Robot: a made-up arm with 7 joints.
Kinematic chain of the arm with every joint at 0, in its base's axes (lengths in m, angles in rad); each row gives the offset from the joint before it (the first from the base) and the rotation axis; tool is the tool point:
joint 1: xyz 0 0 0.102 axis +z
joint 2: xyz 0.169 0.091 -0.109 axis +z
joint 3: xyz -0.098 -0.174 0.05 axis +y
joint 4: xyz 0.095 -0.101 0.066 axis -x
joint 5: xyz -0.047 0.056 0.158 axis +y
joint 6: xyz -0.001 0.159 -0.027 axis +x
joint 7: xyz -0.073 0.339 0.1 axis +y
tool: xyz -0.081 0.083 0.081
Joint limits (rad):
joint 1: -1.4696..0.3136
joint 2: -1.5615..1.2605
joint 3: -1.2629..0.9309
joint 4: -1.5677..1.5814
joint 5: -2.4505..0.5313
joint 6: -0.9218..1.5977
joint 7: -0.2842..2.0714
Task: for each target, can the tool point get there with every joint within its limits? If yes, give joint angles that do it. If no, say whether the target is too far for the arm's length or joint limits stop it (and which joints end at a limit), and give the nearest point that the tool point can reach.
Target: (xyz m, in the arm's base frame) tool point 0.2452 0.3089 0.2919
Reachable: yes | joints -0.8852 -0.9304 0.4983 0.7145 -1.5997 1.3061 1.8775
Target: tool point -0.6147 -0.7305 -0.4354
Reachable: no: joint limits stop it (at a limit: joint 1, joint 3, joint 4) | nearest point -0.5142 -0.6510 -0.2202 | short by 0.250 m
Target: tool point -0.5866 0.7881 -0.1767
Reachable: no: joint limits stop it (at a limit: joint 2, joint 3, joint 4) | nearest point -0.5286 0.7101 -0.1011 | short by 0.123 m
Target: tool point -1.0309 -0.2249 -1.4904
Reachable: no: too far | nearest point -0.3801 -0.1872 -0.5061 | short by 1.181 m
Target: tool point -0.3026 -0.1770 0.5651
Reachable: yes | joints -0.4920 0.4579 -0.1725 -0.3254 -0.5366 1.0825 0.1821
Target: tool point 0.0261 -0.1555 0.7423
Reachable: yes | joints -0.4358 -0.5967 0.5818 -0.6516 -0.4623 0.7203 0.1799
